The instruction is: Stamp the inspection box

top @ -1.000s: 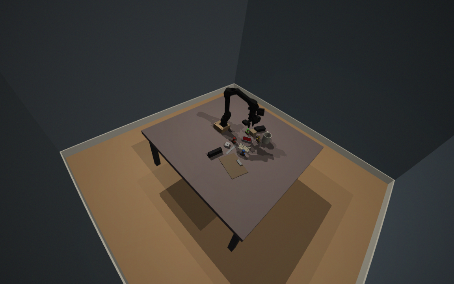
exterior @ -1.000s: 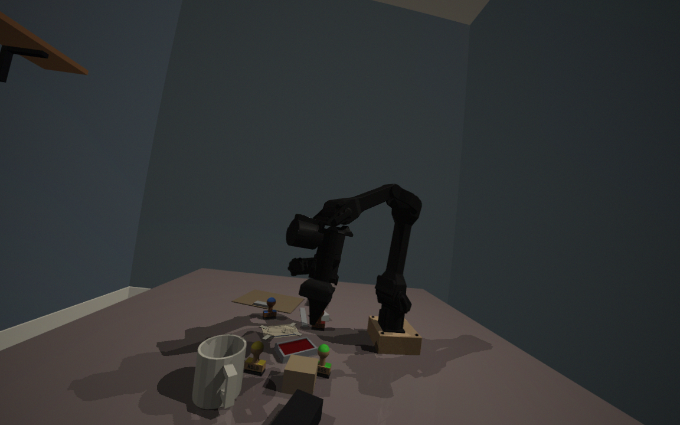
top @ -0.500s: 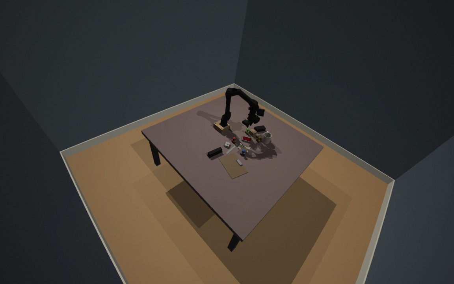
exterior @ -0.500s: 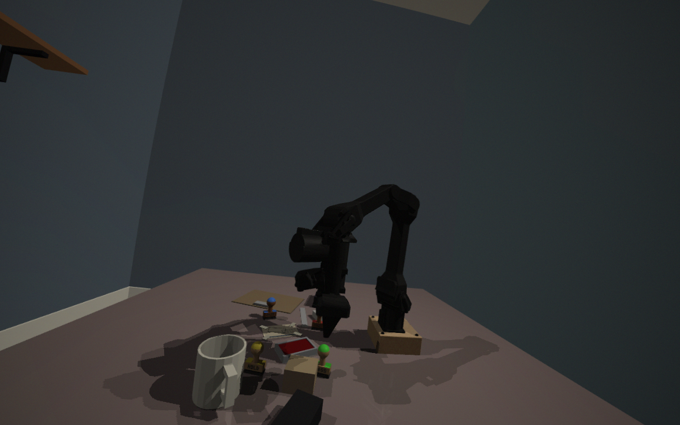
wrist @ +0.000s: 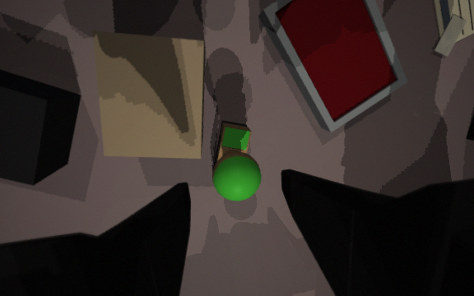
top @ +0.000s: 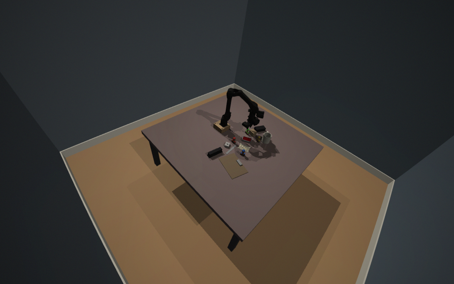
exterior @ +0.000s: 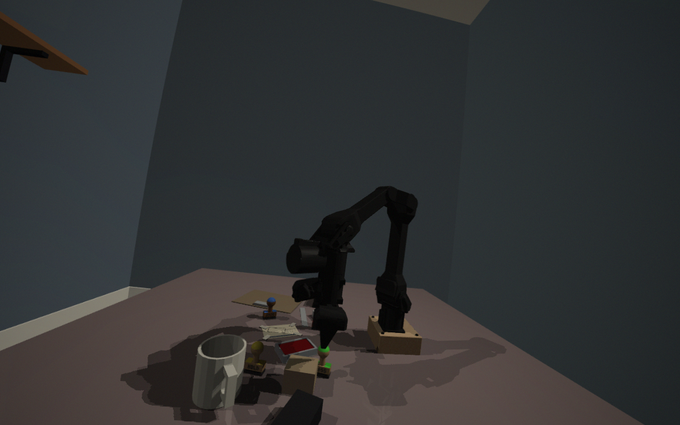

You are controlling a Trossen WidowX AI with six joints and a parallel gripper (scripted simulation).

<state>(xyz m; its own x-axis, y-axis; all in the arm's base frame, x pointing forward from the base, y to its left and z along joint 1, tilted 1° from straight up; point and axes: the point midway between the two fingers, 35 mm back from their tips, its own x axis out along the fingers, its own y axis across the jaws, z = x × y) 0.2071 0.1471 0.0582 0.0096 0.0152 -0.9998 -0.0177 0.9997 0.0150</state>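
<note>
Now: gripper tip 50 mm above the green-knobbed PASS stamp. Also, from my gripper tip: tan box: 40 mm ahead, 40 mm to the left, 50 mm below; then yellow-knobbed stamp: 140 mm ahead, 10 mm to the left, 50 mm below; then dark red ink pad: 60 mm ahead, 80 mm to the right, 70 mm below.
</note>
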